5 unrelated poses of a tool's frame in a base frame.
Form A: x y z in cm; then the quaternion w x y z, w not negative.
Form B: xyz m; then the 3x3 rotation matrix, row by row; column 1 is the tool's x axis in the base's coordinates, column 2 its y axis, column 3 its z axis. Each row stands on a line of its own. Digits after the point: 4 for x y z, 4 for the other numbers.
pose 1, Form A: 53.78 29.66 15.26 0.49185 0.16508 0.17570 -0.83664
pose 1, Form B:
0.5378 0.2966 0.1526
-0.4617 0.8810 -0.1034
-0.7650 -0.4544 -0.4564
-0.4491 -0.1316 0.8838

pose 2, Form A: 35.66 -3.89 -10.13 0.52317 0.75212 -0.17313 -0.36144
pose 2, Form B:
0.3566 -0.0389 -0.1013
0.6788 0.1178 -0.7248
-0.6386 -0.3926 -0.6618
-0.3625 0.9121 -0.1913

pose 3, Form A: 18.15 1.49 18.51 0.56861 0.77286 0.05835 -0.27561
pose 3, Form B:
0.1815 0.0149 0.1851
0.8413 0.4036 -0.3597
-0.2232 -0.3466 -0.9111
-0.4924 0.8468 -0.2014

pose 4, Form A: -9.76 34.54 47.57 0.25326 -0.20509 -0.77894 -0.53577
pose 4, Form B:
-0.0976 0.3454 0.4757
-0.7876 0.5909 -0.1748
0.0481 0.3418 0.9385
0.6143 0.7308 -0.2976

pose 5, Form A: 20.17 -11.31 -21.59 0.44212 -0.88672 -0.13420 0.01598
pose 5, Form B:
0.2017 -0.1131 -0.2159
0.9635 0.2239 -0.1470
0.2521 -0.5730 0.7798
0.0903 -0.7884 -0.6086

